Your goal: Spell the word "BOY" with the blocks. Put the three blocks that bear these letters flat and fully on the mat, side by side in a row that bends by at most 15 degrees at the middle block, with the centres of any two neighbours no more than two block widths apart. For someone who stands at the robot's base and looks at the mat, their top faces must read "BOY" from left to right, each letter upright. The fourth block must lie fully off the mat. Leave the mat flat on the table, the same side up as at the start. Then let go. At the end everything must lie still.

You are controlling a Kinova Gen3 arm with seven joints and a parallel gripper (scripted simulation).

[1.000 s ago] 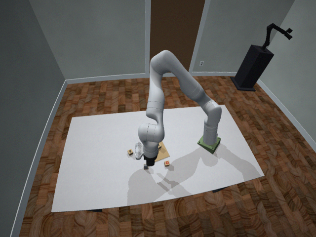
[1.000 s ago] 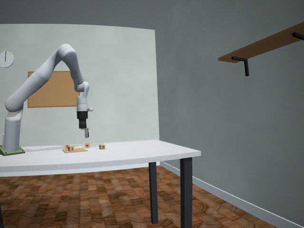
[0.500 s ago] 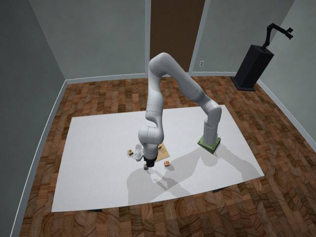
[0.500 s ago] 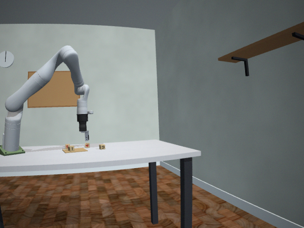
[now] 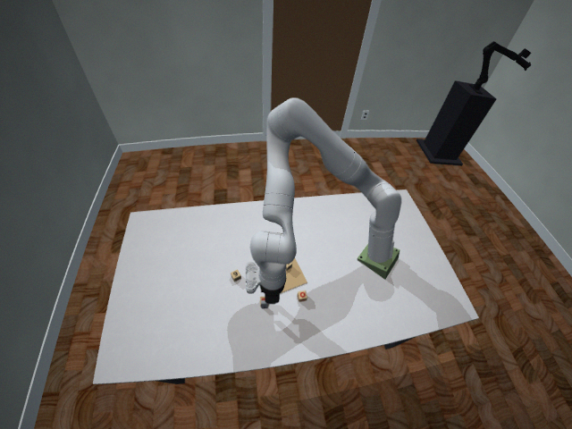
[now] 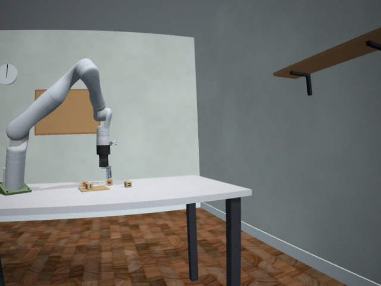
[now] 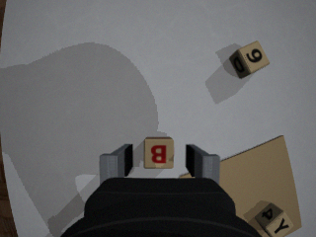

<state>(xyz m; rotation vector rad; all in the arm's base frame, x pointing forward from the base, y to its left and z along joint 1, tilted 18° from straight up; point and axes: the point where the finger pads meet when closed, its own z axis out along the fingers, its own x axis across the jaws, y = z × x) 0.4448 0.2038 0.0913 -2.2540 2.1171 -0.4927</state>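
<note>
The B block is 40 mm below my hand. The rest, counted from my hand: Y block (90 mm behind, 140 mm to the right, 40 mm below); tan mat (70 mm behind, 120 mm to the right, 50 mm below); O block (140 mm behind, 20 mm to the right, 40 mm below).
</note>
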